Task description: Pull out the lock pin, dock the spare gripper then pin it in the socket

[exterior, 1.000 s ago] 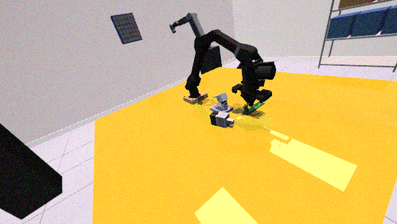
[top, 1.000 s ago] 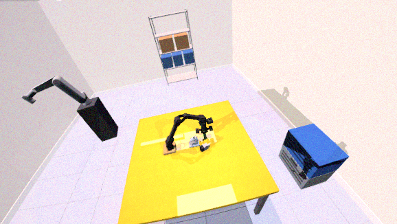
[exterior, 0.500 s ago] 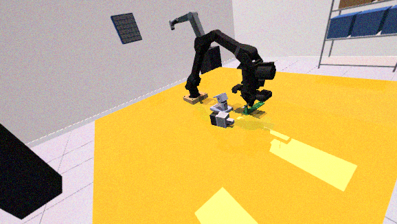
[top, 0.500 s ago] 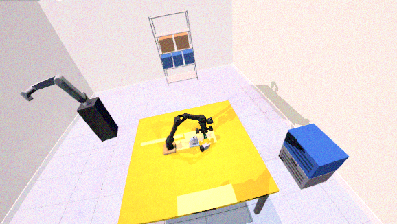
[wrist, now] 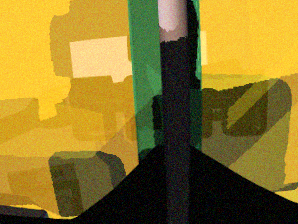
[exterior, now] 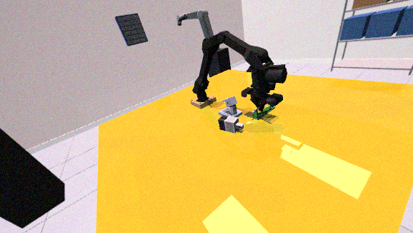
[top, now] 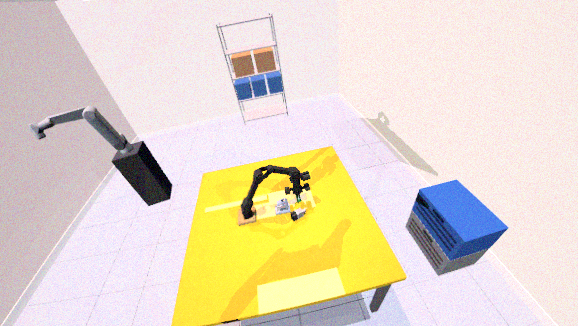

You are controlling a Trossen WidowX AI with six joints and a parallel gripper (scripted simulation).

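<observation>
Now: gripper tip 20 mm to the right of the green cradle. Also, from my gripper tip: spare gripper: 170 mm to the right, 50 mm behind, 10 mm above; mount: 140 mm behind, 60 mm to the right, 30 mm above.
</observation>
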